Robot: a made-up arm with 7 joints. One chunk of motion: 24 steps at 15 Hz.
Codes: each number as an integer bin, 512 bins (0 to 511) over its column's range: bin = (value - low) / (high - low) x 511, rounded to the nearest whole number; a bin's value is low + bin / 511 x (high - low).
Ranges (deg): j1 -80.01..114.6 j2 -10..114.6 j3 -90.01..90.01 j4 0..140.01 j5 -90.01..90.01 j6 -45.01..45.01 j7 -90.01..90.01
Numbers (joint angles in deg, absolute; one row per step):
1: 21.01 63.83 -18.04 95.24 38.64 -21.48 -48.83
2: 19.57 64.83 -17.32 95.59 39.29 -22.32 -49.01
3: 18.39 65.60 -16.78 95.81 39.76 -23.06 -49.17
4: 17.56 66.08 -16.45 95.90 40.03 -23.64 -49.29
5: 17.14 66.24 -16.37 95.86 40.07 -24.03 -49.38
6: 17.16 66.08 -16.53 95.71 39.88 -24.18 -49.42
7: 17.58 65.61 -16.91 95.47 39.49 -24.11 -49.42
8: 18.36 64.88 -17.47 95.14 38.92 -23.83 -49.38
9: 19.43 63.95 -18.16 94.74 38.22 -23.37 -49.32
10: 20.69 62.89 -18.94 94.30 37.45 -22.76 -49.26
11: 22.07 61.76 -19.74 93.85 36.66 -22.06 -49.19
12: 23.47 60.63 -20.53 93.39 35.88 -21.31 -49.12
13: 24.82 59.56 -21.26 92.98 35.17 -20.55 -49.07
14: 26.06 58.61 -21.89 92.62 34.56 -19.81 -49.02
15: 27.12 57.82 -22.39 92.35 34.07 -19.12 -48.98
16: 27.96 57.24 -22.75 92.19 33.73 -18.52 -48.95
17: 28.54 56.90 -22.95 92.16 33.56 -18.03 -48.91
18: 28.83 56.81 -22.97 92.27 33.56 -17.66 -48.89
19: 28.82 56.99 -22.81 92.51 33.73 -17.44 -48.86
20: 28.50 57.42 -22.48 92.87 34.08 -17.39 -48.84
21: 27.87 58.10 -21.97 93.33 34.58 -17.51 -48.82
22: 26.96 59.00 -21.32 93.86 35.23 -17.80 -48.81
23: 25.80 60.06 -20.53 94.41 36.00 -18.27 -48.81
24: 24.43 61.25 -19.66 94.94 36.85 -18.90 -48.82
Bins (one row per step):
1: 265 303 204 348 365 134 117
2: 261 307 206 349 367 129 116
3: 258 310 208 350 368 125 116
4: 256 312 209 350 369 121 116
5: 255 313 209 350 369 119 115
6: 255 312 209 349 369 118 115
7: 256 310 207 348 368 119 115
8: 258 307 206 347 366 120 115
9: 261 303 204 346 364 123 116
10: 264 299 202 344 362 126 116
11: 268 294 199 343 360 130 116
12: 272 290 197 341 357 135 116
13: 275 285 195 339 355 139 116
14: 279 281 193 338 354 143 116
15: 281 278 192 337 352 147 116
16: 284 276 191 336 351 150 117
17: 285 274 190 336 351 153 117
18: 286 274 190 337 351 155 117
19: 286 275 191 338 351 157 117
20: 285 276 192 339 352 157 117
21: 283 279 193 341 354 156 117
22: 281 283 195 343 356 154 117
23: 278 287 197 345 358 152 117
24: 274 292 200 347 360 148 117

